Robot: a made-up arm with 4 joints. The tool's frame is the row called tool.
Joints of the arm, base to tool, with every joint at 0 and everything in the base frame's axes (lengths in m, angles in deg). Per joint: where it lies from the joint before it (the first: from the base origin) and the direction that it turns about. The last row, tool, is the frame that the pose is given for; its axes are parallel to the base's.
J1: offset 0 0 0.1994 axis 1 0 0
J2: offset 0.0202 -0.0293 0.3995 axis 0 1 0
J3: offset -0.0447 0.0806 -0.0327 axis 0 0 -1
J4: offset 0.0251 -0.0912 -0.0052 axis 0 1 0
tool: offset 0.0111 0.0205 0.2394
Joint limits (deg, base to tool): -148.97..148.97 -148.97..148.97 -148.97..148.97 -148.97..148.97
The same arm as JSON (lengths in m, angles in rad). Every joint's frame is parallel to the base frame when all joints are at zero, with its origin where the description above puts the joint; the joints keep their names.
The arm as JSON. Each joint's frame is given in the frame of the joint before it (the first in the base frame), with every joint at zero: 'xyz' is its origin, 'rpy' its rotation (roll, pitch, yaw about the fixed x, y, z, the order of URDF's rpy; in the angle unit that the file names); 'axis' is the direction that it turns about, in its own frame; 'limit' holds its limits. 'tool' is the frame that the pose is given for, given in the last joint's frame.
{"units": {"length": "m", "angle": "rad"}, "joints": [
  {"name": "J1", "type": "revolute", "origin": {"xyz": [0.0, 0.0, 0.1994], "rpy": [0.0, 0.0, 0.0]}, "axis": "+x", "limit": {"lower": -2.6, "upper": 2.6}},
  {"name": "J2", "type": "revolute", "origin": {"xyz": [0.0202, -0.0293, 0.3995], "rpy": [0.0, 0.0, 0.0]}, "axis": "+y", "limit": {"lower": -2.6, "upper": 2.6}},
  {"name": "J3", "type": "revolute", "origin": {"xyz": [-0.0447, 0.0806, -0.0327], "rpy": [0.0, 0.0, 0.0]}, "axis": "-z", "limit": {"lower": -2.6, "upper": 2.6}},
  {"name": "J4", "type": "revolute", "origin": {"xyz": [0.0251, -0.0912, -0.0052], "rpy": [0.0, 0.0, 0.0]}, "axis": "+y", "limit": {"lower": -2.6, "upper": 2.6}}
], "tool": {"origin": {"xyz": [0.0111, 0.0205, 0.2394], "rpy": [0.0, 0.0, 0.0]}}}

